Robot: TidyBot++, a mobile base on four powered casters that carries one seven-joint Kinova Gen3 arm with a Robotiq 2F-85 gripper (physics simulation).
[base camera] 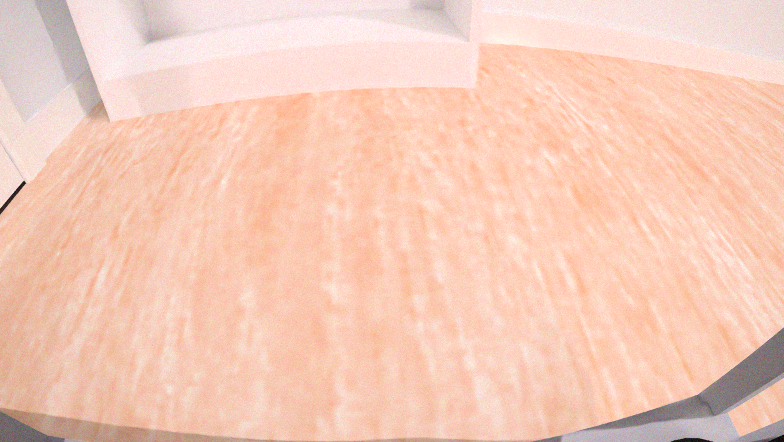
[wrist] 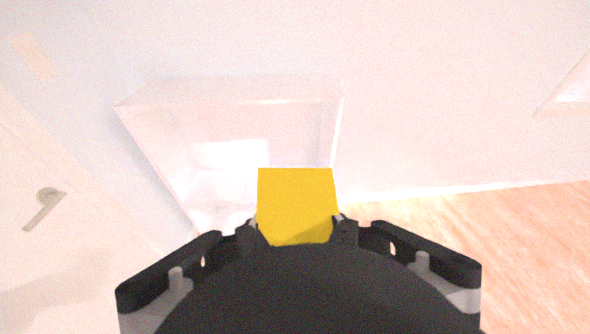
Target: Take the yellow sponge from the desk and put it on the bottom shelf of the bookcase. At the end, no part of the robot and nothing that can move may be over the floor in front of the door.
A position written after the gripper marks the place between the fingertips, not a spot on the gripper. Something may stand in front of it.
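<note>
The gripper [wrist: 295, 220] is visible, as is a yellow sponge [wrist: 294, 205]; the sponge is out of frame in the base camera view. Also visible: a white door [wrist: 75, 243] and a white bookcase [base camera: 142, 64], the bookcase appearing in the wrist view [wrist: 182, 125] too.
</note>
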